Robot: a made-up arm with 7 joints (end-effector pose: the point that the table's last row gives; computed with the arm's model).
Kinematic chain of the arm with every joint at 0, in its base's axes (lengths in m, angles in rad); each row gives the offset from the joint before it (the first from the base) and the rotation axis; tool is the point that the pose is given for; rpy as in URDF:
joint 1: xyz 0 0 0.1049 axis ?
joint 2: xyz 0 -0.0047 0.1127 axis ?
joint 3: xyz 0 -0.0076 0.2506 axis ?
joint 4: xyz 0 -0.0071 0.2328 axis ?
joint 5: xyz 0 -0.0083 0.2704 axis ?
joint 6: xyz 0 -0.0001 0.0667 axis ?
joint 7: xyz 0 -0.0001 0.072 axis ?
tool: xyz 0 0 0 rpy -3.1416 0 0
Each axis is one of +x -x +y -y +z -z.
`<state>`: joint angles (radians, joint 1 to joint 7).
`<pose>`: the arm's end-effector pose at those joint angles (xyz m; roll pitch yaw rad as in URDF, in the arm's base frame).
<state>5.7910 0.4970 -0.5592 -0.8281 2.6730 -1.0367 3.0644</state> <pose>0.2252 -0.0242 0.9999 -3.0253 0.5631 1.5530</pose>
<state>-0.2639 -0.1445 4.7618 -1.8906 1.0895 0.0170 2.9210</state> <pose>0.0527 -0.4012 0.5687 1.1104 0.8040 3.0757</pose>
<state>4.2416 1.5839 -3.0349 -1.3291 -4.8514 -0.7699 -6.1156</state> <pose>-0.1788 0.5425 -0.1632 -0.1740 0.8586 -2.8077</pose>
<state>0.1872 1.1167 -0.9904 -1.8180 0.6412 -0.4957 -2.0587</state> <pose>0.1636 -0.3655 0.5666 2.0889 -0.8372 1.5159</pose>
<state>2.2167 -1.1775 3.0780 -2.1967 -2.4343 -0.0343 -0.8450</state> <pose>0.0806 0.0643 0.6173 -3.0590 0.9945 -2.0292</pose>
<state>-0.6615 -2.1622 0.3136 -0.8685 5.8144 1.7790 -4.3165</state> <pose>-0.4416 -0.2595 -0.3527 -2.0410 0.5511 -1.3856</pose>
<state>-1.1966 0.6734 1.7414 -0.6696 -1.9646 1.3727 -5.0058</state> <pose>-0.0052 0.5746 0.7418 0.8440 -0.0767 0.0446</pose>
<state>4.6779 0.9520 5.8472 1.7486 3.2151 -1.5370 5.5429</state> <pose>-0.1207 0.4575 0.1778 -0.5752 0.9440 1.0766</pose>
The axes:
joint 1: -z
joint 2: +y
joint 3: -z
joint 4: +y
joint 5: -z
joint 6: +y
joint 7: -z

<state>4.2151 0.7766 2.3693 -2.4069 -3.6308 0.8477 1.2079</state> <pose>-0.2512 0.1023 0.2441 -1.0713 0.1886 0.3482</pose>
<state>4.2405 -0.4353 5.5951 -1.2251 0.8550 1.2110 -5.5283</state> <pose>0.4517 -0.2896 0.7164 -2.4848 0.1651 1.8751</pose>
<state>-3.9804 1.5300 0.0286 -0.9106 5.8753 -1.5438 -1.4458</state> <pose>-0.4538 -0.4339 0.5528 2.2062 -0.3068 -0.4726</pose>
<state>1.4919 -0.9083 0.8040 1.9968 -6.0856 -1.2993 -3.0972</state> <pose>-0.2798 0.1426 0.6543 2.7278 -0.0194 0.9780</pose>
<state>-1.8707 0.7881 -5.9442 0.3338 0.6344 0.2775 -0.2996</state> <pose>-0.1245 0.6977 0.7330 2.0991 0.9867 0.4054</pose>
